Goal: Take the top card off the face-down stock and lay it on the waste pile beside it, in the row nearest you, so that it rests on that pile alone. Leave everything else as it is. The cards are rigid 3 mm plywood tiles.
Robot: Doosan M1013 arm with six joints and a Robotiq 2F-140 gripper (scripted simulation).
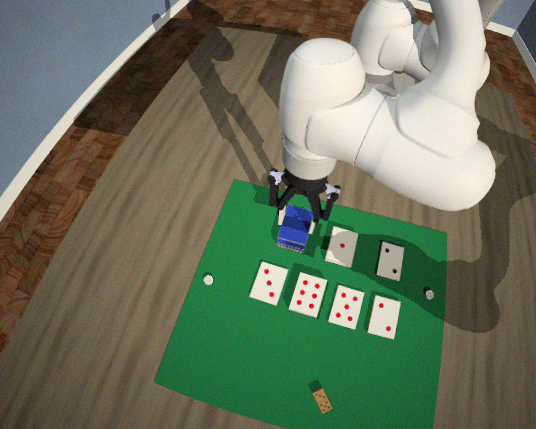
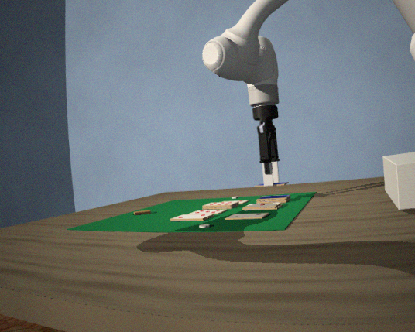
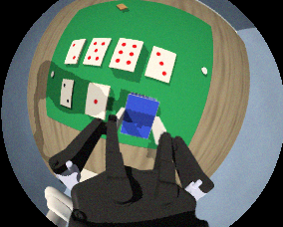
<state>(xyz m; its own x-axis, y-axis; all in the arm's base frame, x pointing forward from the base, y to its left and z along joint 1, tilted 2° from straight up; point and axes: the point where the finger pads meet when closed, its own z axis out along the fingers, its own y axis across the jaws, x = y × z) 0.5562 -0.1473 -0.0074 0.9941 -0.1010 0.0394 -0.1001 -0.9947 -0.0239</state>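
My hand is 30 mm above the card. From my hand the other things lie so: green mat 170 mm ahead, 90 mm to the left, 90 mm below.
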